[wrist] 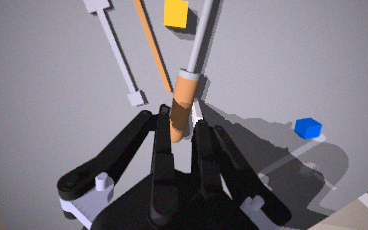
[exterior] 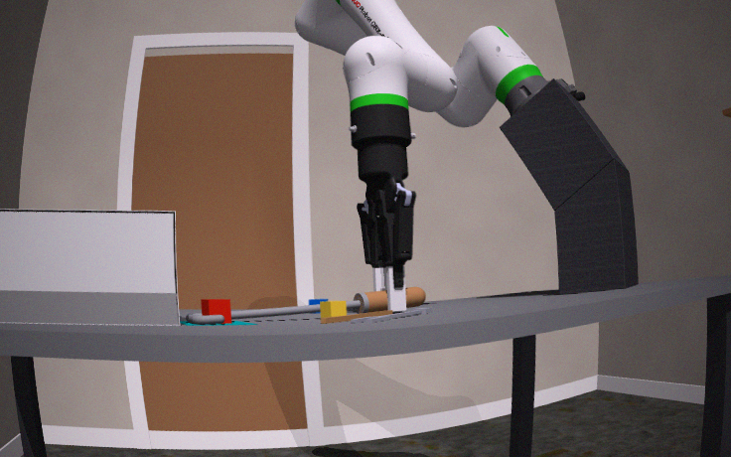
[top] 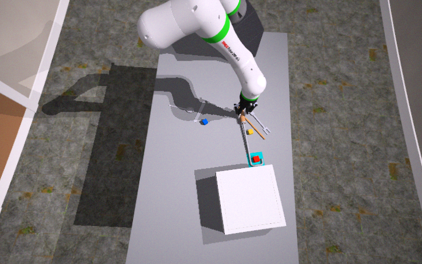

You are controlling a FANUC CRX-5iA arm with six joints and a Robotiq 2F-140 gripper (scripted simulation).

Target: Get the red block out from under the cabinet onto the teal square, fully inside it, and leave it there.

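Now: hand 7 cm short of the orange stick, 8 cm to the right of it and 3 cm above it. The rest, counted from my hand: long grey hook tool 12 cm ahead, 6 cm to the left, 2 cm below; yellow block 10 cm ahead, 6 cm to the left, 3 cm below; grey fork tool 3 cm ahead, 11 cm to the left, 3 cm below.
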